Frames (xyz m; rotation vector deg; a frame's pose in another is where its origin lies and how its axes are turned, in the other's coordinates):
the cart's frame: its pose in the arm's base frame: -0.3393 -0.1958 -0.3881 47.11 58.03 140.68
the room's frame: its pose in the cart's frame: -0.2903 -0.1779 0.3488 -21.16 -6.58 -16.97
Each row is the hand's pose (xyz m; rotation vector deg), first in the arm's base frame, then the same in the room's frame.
Working: the arm's base frame: its pose in the room's frame: 0.2189 0.2806 0.2693 -36.12 -32.46 -126.95

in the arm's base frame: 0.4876 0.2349 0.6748 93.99 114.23 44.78
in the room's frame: 0.2817 0.2546 1.1317 95.66 -29.11 -17.15
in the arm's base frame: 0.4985 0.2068 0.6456 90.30 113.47 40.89
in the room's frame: 0.2463 0.2496 1.1098 95.64 -28.90 -22.57
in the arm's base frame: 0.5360 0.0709 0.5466 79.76 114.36 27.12
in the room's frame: 0.0950 0.2574 1.0277 98.97 -27.01 -38.04
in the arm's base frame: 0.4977 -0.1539 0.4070 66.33 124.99 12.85
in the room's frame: -0.0891 0.3382 0.8515 109.58 -16.83 -49.62
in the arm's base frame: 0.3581 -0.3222 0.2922 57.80 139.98 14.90
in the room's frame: -0.1633 0.4528 0.6457 117.16 -1.96 -43.82
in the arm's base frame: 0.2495 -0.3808 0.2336 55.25 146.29 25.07
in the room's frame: -0.1582 0.5146 0.5240 115.98 5.65 -35.03
